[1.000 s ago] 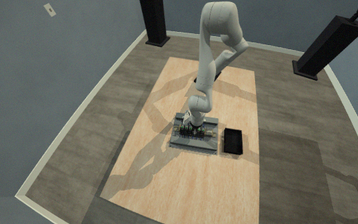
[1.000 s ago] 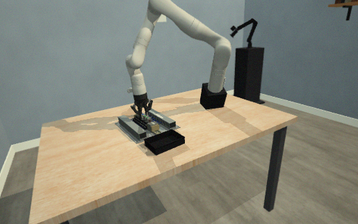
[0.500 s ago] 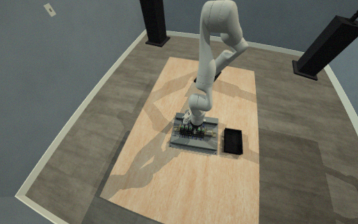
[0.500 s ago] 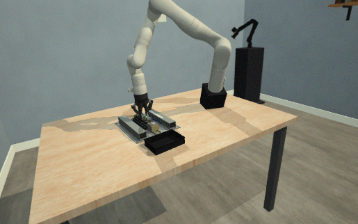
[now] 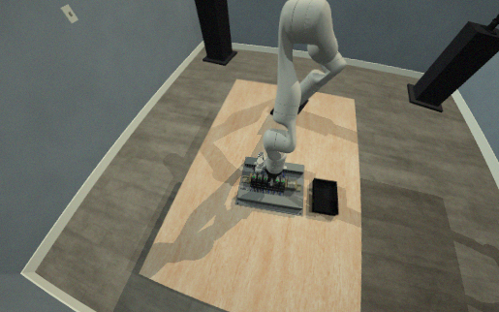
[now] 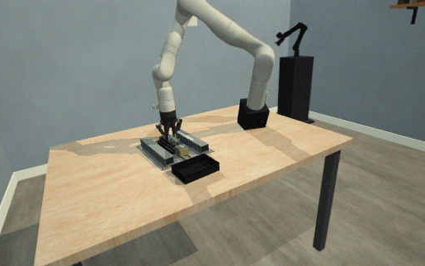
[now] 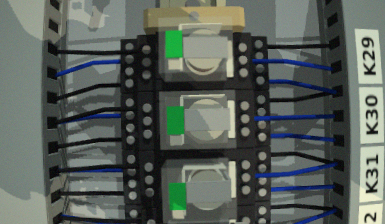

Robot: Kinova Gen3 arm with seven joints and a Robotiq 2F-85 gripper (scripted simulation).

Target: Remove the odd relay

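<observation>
My hand is 4 cm above the grey relay panel and 1 cm to the right of it. Also, from my hand: black parts tray (26 cm to the left, 4 cm below, 3 cm behind).
</observation>
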